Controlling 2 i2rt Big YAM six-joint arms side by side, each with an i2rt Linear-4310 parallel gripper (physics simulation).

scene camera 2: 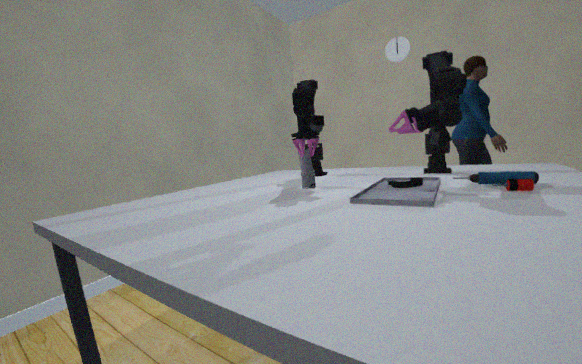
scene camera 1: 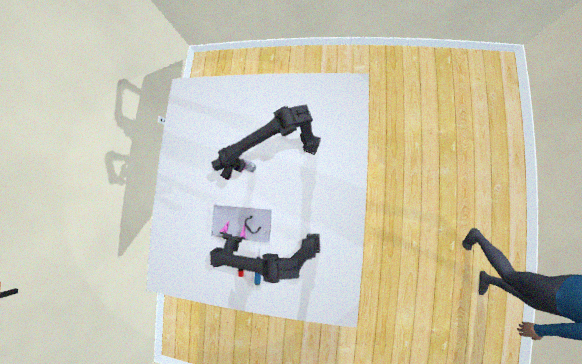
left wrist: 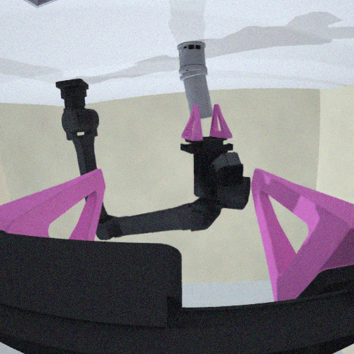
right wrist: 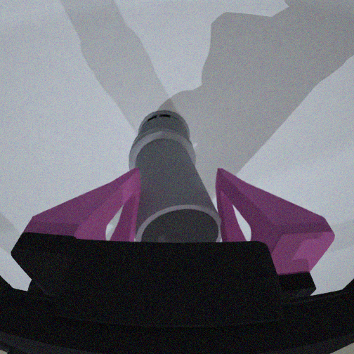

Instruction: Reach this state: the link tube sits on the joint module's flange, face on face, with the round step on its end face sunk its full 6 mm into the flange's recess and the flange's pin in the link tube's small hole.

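Frame: origin at the left arm's base, x ahead, y left, z up, level; metres.
Where they show: left gripper, fingertip midpoint: (scene camera 2: pixel 393 131) (scene camera 1: pixel 236 222); right gripper, fingertip midpoint: (scene camera 2: pixel 307 156) (scene camera 1: pixel 241 166); left arm's base, origin of the base link: (scene camera 2: pixel 437 172) (scene camera 1: pixel 313 243); right arm's base, origin of the base link: (scene camera 2: pixel 315 175) (scene camera 1: pixel 312 144).
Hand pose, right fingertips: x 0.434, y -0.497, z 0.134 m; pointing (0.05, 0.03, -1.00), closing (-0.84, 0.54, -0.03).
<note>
Each offset is from my right fingertips to the top centre of the thing. "*": to the spot under its first point.
The grey link tube @(dx -0.019, dy -0.017, dz +0.033 m) (scene camera 2: pixel 306 167) (left wrist: pixel 198 95) (right wrist: pixel 172 180) stands at the top end of the joint module @(dx -0.025, dy -0.015, dz -0.070 m) (scene camera 2: pixel 308 183) (left wrist: pixel 192 59) (right wrist: pixel 164 124), which stands on the table. The tube leans slightly relative to the module in the left wrist view. Its open upper end faces the right wrist camera. The step, recess, pin and small hole are hidden. My right gripper (scene camera 2: pixel 306 153) (left wrist: pixel 206 103) (right wrist: pixel 177 176) is shut on the tube's upper part, with a pink finger on each side. My left gripper (scene camera 1: pixel 236 226) (scene camera 2: pixel 395 128) (left wrist: pixel 177 177) is open and empty, above the tray.
A shallow grey tray @(dx +0.054, dy +0.368, dz -0.118 m) (scene camera 1: pixel 266 236) (scene camera 2: pixel 392 203) holds a black curved part @(* dx +0.008, dy +0.389, dz -0.127 m) (scene camera 1: pixel 247 226) (scene camera 2: pixel 406 183). A blue screwdriver @(* dx -0.067, dy +0.724, dz -0.094 m) (scene camera 1: pixel 257 278) (scene camera 2: pixel 507 177) and a red cylinder @(dx +0.056, dy +0.674, dz -0.100 m) (scene camera 1: pixel 241 273) (scene camera 2: pixel 521 185) lie beyond the left arm. A person (scene camera 2: pixel 475 115) stands behind the table.
</note>
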